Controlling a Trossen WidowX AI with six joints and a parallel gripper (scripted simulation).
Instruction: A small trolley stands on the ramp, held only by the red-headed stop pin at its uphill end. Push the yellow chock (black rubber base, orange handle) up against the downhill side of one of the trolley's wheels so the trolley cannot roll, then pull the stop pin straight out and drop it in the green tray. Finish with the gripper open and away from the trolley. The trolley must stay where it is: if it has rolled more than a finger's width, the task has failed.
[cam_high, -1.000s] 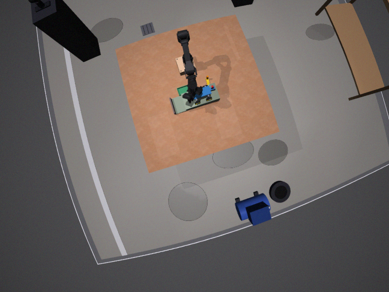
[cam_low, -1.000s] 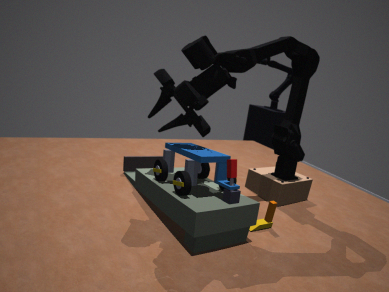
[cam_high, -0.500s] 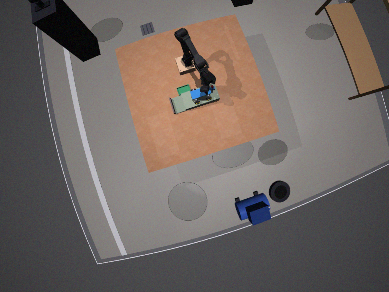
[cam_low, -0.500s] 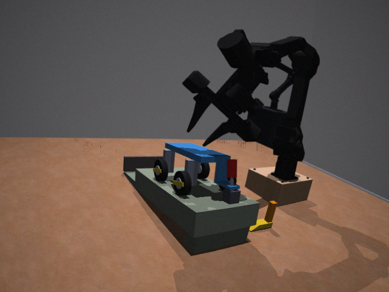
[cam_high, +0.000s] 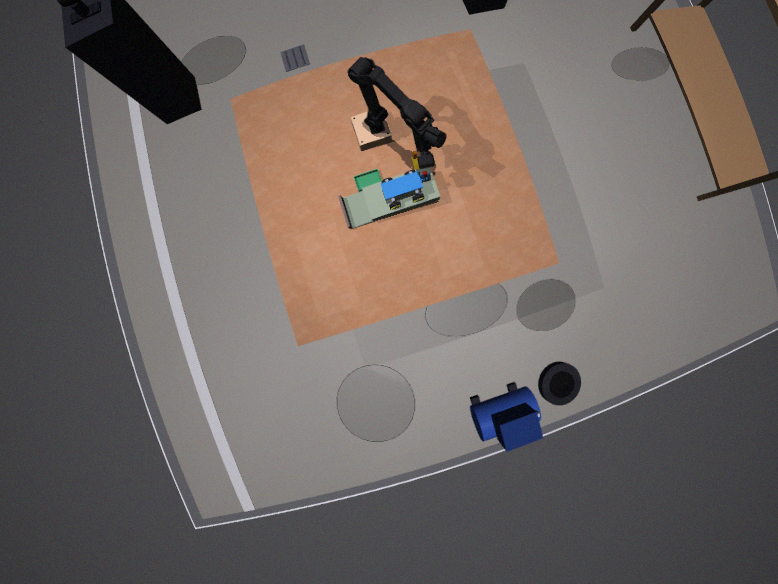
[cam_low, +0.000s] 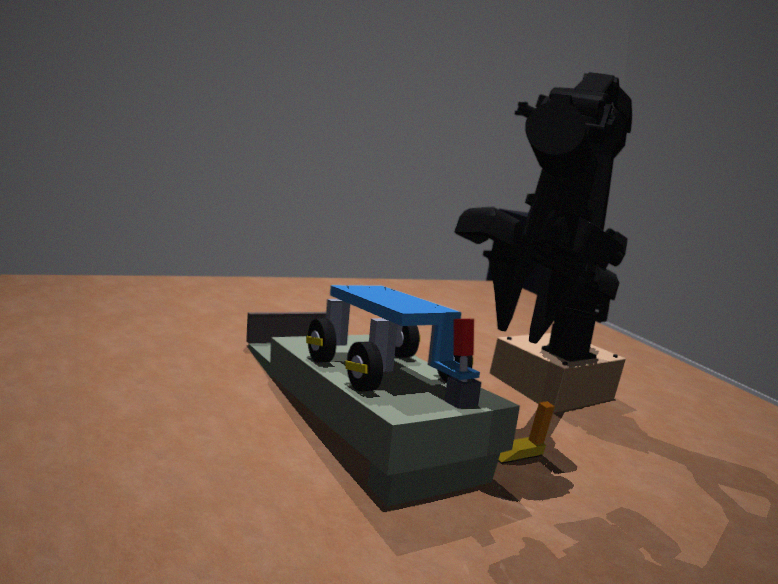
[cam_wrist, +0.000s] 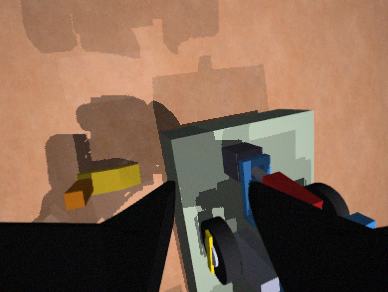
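The red-headed stop pin is 50 mm ahead of my gripper tip, 10 mm to the right of it and 30 mm below it. Also, from my gripper tip: blue trolley 70 mm ahead, 120 mm to the right, 40 mm below; grey-green ramp 70 mm ahead, 130 mm to the right, 110 mm below; yellow chock 70 mm behind, 10 mm to the right, 140 mm below.
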